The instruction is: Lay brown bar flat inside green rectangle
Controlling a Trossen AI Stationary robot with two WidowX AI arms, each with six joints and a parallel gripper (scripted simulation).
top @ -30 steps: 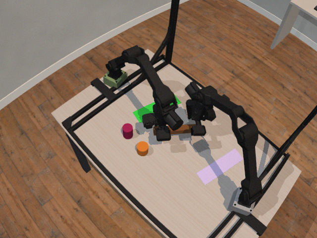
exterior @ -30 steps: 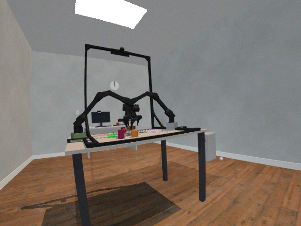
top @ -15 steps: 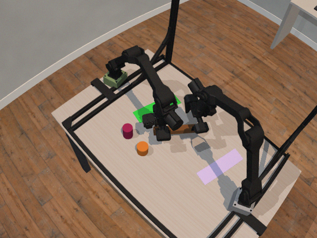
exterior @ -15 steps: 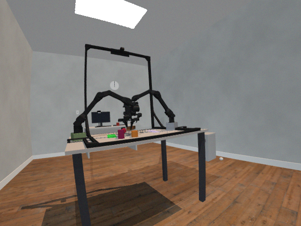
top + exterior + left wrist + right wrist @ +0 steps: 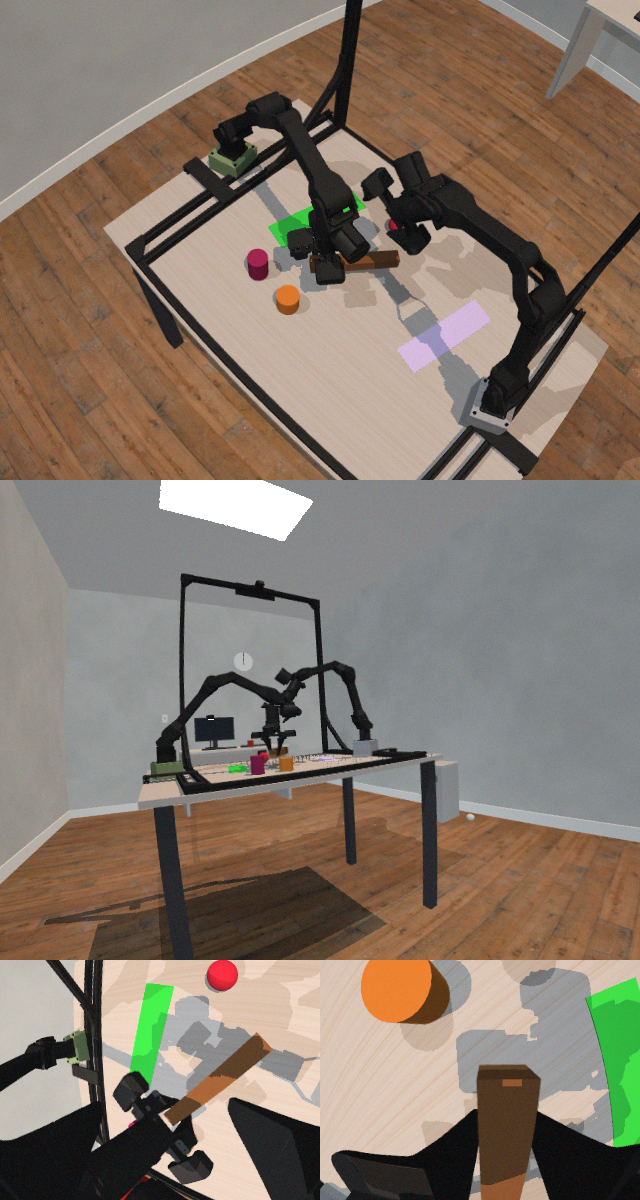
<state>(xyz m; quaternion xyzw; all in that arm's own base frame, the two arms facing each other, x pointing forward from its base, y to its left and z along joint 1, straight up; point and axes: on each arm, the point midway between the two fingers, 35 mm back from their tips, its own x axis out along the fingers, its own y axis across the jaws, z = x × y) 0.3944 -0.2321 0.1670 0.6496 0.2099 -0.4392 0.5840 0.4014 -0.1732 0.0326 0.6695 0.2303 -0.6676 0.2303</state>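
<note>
The brown bar is 60 mm behind my right hand, 40 mm to the left of it and 30 mm below it. Also, from my right hand: green rectangle 140 mm to the right, 110 mm behind, 90 mm below; maroon cylinder 110 mm to the right, 110 mm ahead, 60 mm below; orange cylinder 110 mm ahead, 70 mm below, 10 mm to the left.
</note>
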